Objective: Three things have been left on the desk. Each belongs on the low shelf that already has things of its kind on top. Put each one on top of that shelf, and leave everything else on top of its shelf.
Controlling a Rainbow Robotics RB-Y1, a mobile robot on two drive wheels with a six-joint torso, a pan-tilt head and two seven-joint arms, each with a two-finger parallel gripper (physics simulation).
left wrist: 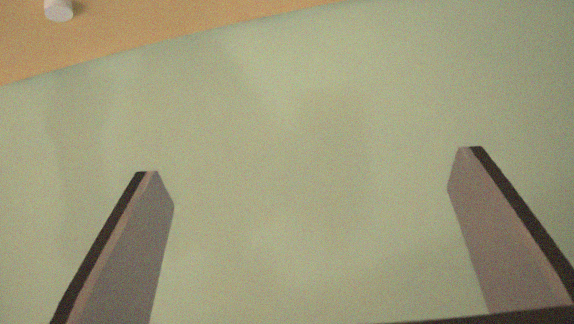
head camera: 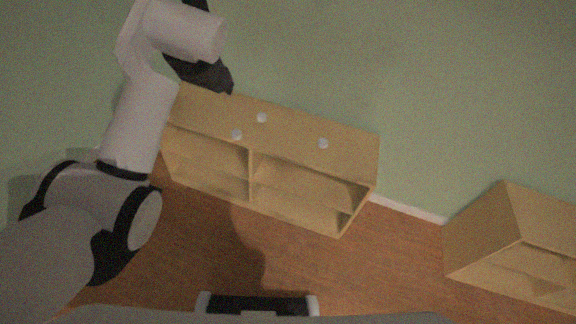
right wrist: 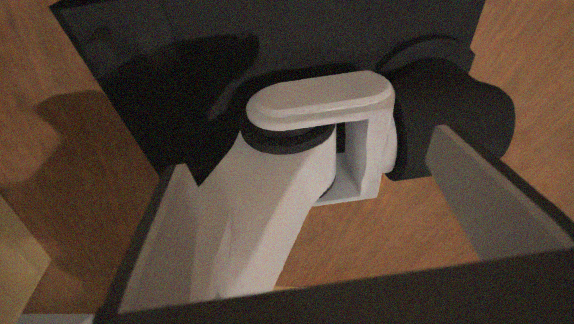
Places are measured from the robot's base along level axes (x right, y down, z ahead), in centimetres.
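Where they show: left gripper, fingertip midpoint: (left wrist: 305,178) (head camera: 209,83); right gripper, fingertip midpoint: (right wrist: 311,161).
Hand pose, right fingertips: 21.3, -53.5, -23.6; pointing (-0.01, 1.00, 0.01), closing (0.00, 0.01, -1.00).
Note:
Each offset is from my right fingertips to the centre of the thing, as dx, dy, dz. "*": to the spot under its first point. Level surfaces: height alone.
A low wooden shelf @(dy -7.6) (head camera: 295,127) stands against the green wall in the head camera; part of its top also shows in the left wrist view (left wrist: 150,20). Three small white round things stand on its top: one @(-26.0, -8.8, +108.5) (head camera: 261,117) towards the back, one @(-37.2, -8.8, +94.1) (head camera: 236,134) near the front edge, one @(+5.3, -8.8, +93.1) (head camera: 323,143) towards the right. A white cylinder @(* +4.5, -10.0, +92.5) (left wrist: 59,10) shows at the upper left in the left wrist view; I cannot tell which one it is. My left gripper (left wrist: 305,178) is open and empty, above the shelf's back left part. My right gripper (right wrist: 311,161) is open and empty. The desk does not show.
A second low wooden shelf (head camera: 480,240) stands at the right in the head camera; its top is partly cut off. Brown wooden floor @(dy +53.4) (head camera: 400,260) lies in front of the shelves. In the right wrist view, the robot's dark base (right wrist: 200,30) and white-and-black body parts show beyond the fingers.

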